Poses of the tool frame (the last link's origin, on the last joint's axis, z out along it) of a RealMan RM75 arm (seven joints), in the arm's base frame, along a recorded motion.
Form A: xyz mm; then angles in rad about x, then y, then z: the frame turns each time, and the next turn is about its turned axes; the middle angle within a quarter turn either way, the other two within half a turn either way.
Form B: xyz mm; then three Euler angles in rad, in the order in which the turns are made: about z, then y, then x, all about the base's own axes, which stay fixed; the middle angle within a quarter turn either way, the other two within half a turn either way. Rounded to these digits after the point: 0 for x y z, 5 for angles.
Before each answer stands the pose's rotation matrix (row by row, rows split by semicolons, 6 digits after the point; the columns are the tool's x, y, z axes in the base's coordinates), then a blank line. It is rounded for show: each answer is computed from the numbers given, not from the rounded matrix.
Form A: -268 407 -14 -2.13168 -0.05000 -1.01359
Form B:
0.528156 0.847675 -0.049979; 0.473852 -0.245376 0.845727; 0.704638 -0.470359 -0.531270

-268 407 -14 -1.01359 -0.05000 -2.13168
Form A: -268 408 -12 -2.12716 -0.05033 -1.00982
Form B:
0.531339 0.845664 -0.050309; 0.469891 -0.244783 0.848106; 0.704898 -0.474272 -0.527433

-268 408 -12 -1.00982 -0.05033 -2.12716
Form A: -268 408 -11 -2.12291 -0.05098 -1.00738
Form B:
0.533384 0.844337 -0.050958; 0.466593 -0.243437 0.850312; 0.705545 -0.477319 -0.523807

-268 408 -11 -1.00738 -0.05098 -2.12291
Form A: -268 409 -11 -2.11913 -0.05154 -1.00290
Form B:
0.537146 0.841915 -0.051517; 0.463092 -0.243304 0.852261; 0.704997 -0.481645 -0.520574

-268 409 -11 -1.00290 -0.05154 -2.11913
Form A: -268 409 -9 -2.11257 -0.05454 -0.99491
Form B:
0.543769 0.837463 -0.054513; 0.457922 -0.241642 0.855521; 0.703295 -0.490168 -0.514890

-268 409 -9 -0.99491 -0.05454 -2.11257
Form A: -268 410 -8 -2.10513 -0.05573 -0.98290
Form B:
0.553751 0.830817 -0.055701; 0.450353 -0.242557 0.859272; 0.700387 -0.500908 -0.508477

-268 410 -8 -0.98290 -0.05573 -2.10513
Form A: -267 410 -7 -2.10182 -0.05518 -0.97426
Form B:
0.560925 0.826027 -0.055152; 0.445668 -0.245152 0.860977; 0.697670 -0.507523 -0.505646

-267 410 -7 -0.97426 -0.05518 -2.10182
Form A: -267 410 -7 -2.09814 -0.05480 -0.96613
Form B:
0.567634 0.821457 -0.054773; 0.440919 -0.247146 0.862850; 0.695257 -0.513933 -0.502484

-267 410 -7 -0.96613 -0.05480 -2.09814
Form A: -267 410 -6 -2.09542 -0.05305 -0.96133
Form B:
0.571625 0.818800 -0.053025; 0.436975 -0.249092 0.864295; 0.694477 -0.517223 -0.500183

-267 410 -6 -0.96133 -0.05305 -2.09542
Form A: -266 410 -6 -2.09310 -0.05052 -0.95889
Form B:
0.573696 0.817510 -0.050499; 0.433499 -0.250745 0.865566; 0.694947 -0.518463 -0.498241

-266 410 -6 -0.95889 -0.05052 -2.09310
